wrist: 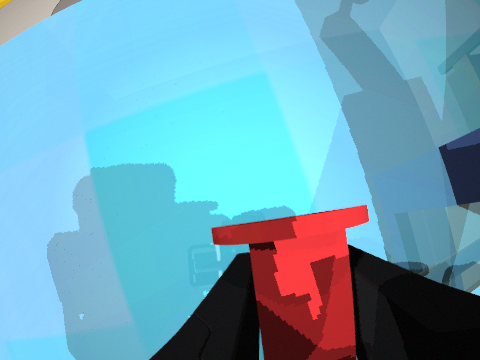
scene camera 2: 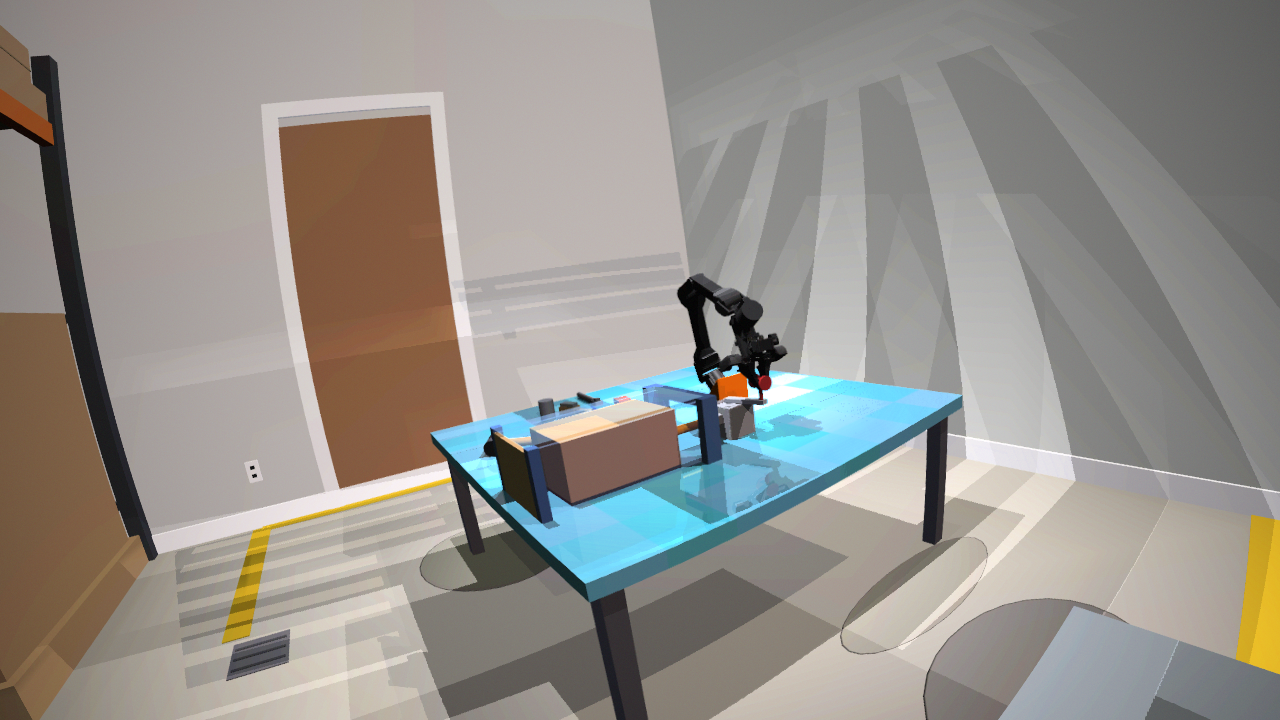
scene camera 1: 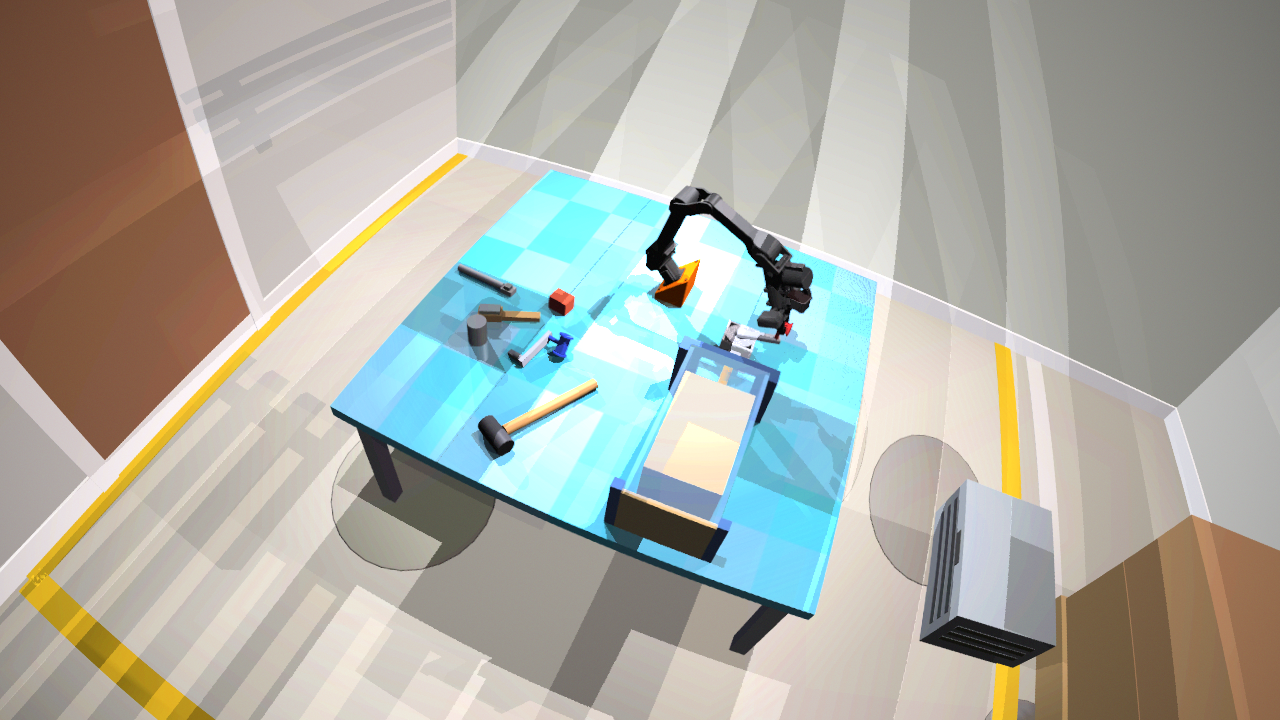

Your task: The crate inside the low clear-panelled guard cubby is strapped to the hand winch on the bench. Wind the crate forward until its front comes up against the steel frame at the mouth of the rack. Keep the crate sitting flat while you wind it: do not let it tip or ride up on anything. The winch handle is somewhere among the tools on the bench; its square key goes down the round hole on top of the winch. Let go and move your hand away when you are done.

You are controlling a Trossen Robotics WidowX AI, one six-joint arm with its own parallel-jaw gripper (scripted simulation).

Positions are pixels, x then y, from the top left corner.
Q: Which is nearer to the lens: the blue-ended crank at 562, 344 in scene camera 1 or the mallet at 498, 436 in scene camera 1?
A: The mallet.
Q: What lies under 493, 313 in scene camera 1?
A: A brush.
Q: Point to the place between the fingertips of my gripper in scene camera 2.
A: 763, 389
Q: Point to a clear-panelled cubby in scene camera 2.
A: At 550, 464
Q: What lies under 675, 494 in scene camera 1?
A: A clear-panelled cubby.
